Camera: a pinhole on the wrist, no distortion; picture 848 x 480 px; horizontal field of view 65.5 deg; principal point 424.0 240.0 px. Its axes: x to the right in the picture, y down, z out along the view. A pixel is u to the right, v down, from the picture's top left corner.
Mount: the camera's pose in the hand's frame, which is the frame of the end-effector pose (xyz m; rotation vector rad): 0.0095 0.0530 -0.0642 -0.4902 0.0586 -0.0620
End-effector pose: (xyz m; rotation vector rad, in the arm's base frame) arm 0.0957 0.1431 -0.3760 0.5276 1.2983 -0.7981
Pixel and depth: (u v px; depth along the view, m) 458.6 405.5 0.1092
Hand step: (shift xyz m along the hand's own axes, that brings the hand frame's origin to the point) 0.0242 0.1279 0.0188
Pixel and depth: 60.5 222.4 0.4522
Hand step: -0.2074 0.2725 0.3500
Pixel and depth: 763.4 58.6 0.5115
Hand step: 0.3019 0.1493 0.4418
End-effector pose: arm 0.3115 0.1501 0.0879 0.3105 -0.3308 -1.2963
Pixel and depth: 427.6 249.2 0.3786
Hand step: 0.0387 0.2349 0.2666
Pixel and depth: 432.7 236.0 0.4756
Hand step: 0.0494 0.2728 0.3557
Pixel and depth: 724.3 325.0 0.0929
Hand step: 0.0588 0.1040 0.0102
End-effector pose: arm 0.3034 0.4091 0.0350 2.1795 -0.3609 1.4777
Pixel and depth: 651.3 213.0 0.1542
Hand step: 0.0732 0.1158 0.0724
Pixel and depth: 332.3 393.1 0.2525
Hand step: -0.0049 0.2255 0.1319
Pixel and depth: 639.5 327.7 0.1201
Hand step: 0.0579 0.1204 0.0324
